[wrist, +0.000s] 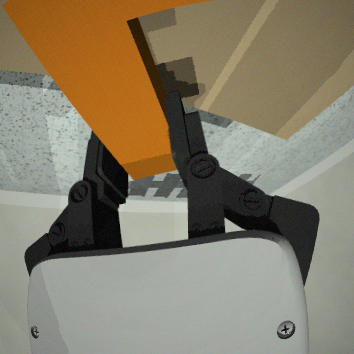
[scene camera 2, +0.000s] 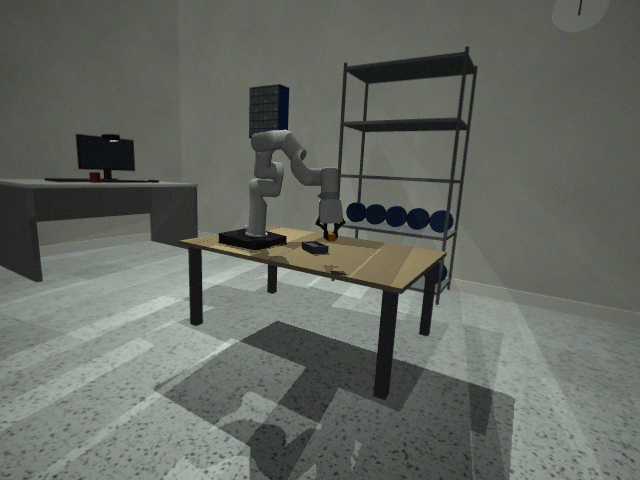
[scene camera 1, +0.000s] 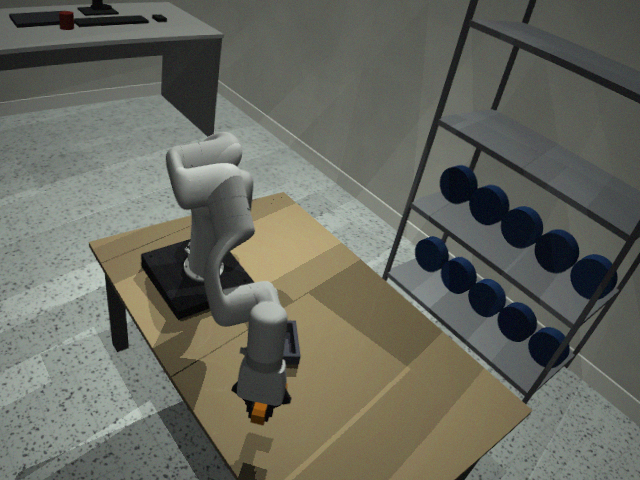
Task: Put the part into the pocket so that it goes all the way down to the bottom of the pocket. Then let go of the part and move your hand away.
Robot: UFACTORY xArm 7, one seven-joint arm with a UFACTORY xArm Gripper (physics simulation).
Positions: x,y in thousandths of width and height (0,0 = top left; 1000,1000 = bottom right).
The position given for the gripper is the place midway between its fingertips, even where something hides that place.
Note:
The gripper (scene camera 1: 405,866) holds an orange L-shaped part (wrist: 290,179); nothing else touches it.
The gripper shows as well in the wrist view (wrist: 408,335) and in scene camera 2 (scene camera 2: 518,499).

